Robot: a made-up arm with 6 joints. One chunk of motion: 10 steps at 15 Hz.
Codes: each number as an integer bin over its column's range. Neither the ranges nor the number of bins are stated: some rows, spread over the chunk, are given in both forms.
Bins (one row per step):
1: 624 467 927 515 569 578
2: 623 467 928 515 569 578
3: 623 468 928 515 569 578
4: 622 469 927 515 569 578
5: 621 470 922 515 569 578
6: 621 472 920 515 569 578
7: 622 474 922 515 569 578
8: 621 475 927 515 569 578
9: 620 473 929 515 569 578
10: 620 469 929 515 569 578
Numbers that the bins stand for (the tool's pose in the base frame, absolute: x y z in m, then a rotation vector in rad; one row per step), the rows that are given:
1: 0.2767 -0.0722 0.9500 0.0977 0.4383 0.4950
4: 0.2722 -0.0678 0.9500 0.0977 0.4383 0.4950
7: 0.2722 -0.0567 0.9389 0.0977 0.4383 0.4950
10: 0.2678 -0.0678 0.9544 0.0977 0.4383 0.4950
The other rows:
2: 0.2744 -0.0722 0.9522 0.0977 0.4383 0.4950
3: 0.2744 -0.0700 0.9522 0.0977 0.4383 0.4950
5: 0.2700 -0.0656 0.9389 0.0977 0.4383 0.4950
6: 0.2700 -0.0611 0.9344 0.0977 0.4383 0.4950
8: 0.2700 -0.0544 0.9500 0.0977 0.4383 0.4950
9: 0.2678 -0.0589 0.9544 0.0977 0.4383 0.4950

